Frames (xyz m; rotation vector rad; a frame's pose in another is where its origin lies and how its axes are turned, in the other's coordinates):
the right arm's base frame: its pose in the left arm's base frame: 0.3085 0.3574 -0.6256 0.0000 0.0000 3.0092
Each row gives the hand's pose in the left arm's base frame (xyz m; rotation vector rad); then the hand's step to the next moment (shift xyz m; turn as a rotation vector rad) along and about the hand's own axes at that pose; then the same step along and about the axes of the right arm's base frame.
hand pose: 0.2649 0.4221 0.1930 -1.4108 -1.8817 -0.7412
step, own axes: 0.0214 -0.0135 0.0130 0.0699 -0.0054 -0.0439
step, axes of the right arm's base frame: 0.0218 -0.0164 0.0080 0.0122 -0.0046 0.0817
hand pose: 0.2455 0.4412 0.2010 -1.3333 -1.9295 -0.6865
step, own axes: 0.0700 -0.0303 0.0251 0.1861 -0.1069 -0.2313
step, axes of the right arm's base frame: 0.0573 -0.0419 0.0375 0.0767 0.1106 0.2854
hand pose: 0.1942 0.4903 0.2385 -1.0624 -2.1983 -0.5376
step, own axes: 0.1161 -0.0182 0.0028 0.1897 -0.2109 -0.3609
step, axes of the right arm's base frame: 0.0774 -0.0443 0.0766 0.0966 0.2511 0.3719
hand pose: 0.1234 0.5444 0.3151 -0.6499 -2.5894 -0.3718
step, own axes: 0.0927 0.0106 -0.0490 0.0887 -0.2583 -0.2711
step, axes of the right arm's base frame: 0.0540 -0.0200 0.0883 0.0659 0.2944 0.2389
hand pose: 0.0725 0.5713 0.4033 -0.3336 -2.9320 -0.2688
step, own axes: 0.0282 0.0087 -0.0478 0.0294 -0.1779 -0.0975
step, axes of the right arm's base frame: 0.0180 -0.0023 0.0532 0.0305 0.1895 0.0720
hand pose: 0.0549 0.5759 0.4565 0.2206 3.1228 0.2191
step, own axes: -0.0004 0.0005 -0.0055 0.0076 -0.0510 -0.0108
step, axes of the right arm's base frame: -0.0004 0.0003 0.0055 0.0080 0.0519 0.0036
